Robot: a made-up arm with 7 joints.
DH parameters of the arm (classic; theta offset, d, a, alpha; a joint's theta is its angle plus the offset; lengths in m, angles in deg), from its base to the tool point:
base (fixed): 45 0 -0.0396 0
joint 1: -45 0.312 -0.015 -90
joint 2: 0 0.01 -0.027 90
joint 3: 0 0.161 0.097 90
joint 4: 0 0.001 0.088 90
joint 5: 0 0.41 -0.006 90
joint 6: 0 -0.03 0.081 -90
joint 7: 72.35 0 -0.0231 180
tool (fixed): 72.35 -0.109 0 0
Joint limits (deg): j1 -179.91..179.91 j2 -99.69..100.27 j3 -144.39..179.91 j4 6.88..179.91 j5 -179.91..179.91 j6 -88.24..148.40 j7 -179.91..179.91
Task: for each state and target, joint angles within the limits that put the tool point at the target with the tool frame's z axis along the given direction. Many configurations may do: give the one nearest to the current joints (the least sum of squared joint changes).
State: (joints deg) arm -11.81 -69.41 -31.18 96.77 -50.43 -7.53 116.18
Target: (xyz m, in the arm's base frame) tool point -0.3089 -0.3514 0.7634 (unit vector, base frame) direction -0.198 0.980 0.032
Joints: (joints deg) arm -40.62 -86.34 -39.55 65.09 -40.35 45.57 115.58
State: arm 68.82 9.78 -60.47 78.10 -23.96 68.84 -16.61
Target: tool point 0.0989 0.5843 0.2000 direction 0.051 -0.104 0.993
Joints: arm 88.59 38.08 -12.14 103.01 13.12 60.81 -5.53
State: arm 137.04 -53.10 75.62 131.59 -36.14 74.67 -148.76
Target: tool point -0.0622 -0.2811 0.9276 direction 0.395 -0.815 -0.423
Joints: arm 139.64 -63.90 32.06 109.04 -46.43 76.63 -136.50
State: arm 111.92 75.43 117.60 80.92 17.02 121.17 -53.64
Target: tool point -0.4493 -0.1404 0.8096 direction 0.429 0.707 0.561
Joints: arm 96.20 41.95 134.65 113.02 -15.88 86.12 -48.76
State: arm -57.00 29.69 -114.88 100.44 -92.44 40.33 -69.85
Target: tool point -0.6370 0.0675 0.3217 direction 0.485 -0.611 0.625
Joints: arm -66.95 6.33 -113.71 60.01 -54.86 41.17 -68.33
